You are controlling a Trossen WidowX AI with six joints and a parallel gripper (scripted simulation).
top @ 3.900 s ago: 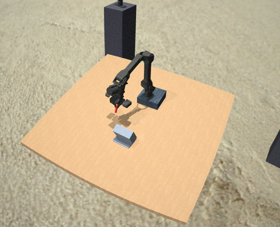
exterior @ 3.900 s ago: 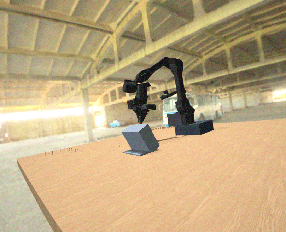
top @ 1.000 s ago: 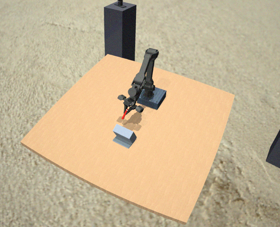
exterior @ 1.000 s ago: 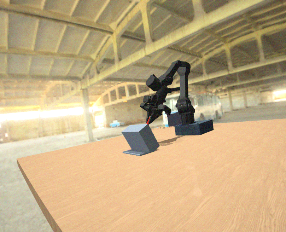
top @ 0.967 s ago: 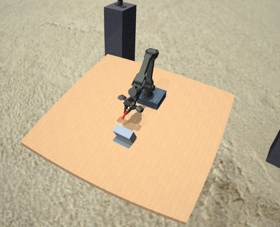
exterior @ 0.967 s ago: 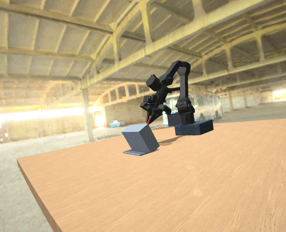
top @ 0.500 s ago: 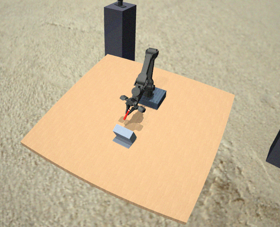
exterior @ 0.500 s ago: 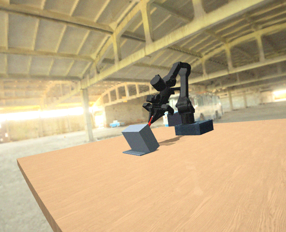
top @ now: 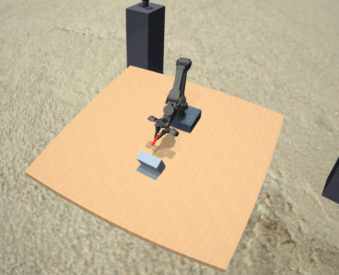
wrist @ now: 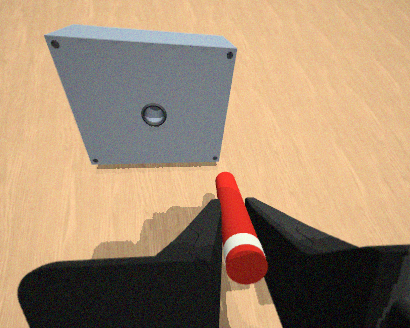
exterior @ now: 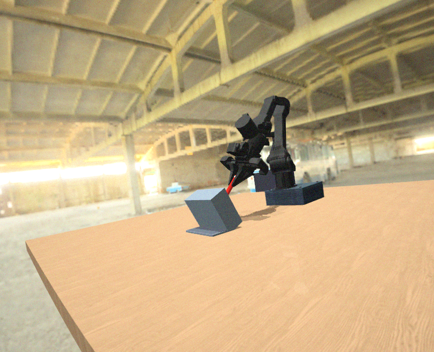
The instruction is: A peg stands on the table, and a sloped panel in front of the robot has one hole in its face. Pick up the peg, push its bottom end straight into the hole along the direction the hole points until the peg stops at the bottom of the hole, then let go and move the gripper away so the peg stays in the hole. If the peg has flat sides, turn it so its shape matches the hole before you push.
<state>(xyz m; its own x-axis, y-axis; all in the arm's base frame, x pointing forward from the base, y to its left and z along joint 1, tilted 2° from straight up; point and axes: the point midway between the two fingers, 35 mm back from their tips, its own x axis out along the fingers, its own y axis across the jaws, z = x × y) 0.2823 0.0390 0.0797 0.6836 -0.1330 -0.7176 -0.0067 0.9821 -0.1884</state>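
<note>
The sloped panel is 120 mm ahead of my gripper tip, 60 mm below it and 50 mm to the left of it. Round my gripper tip: red peg: 10 mm behind, 10 mm above.
</note>
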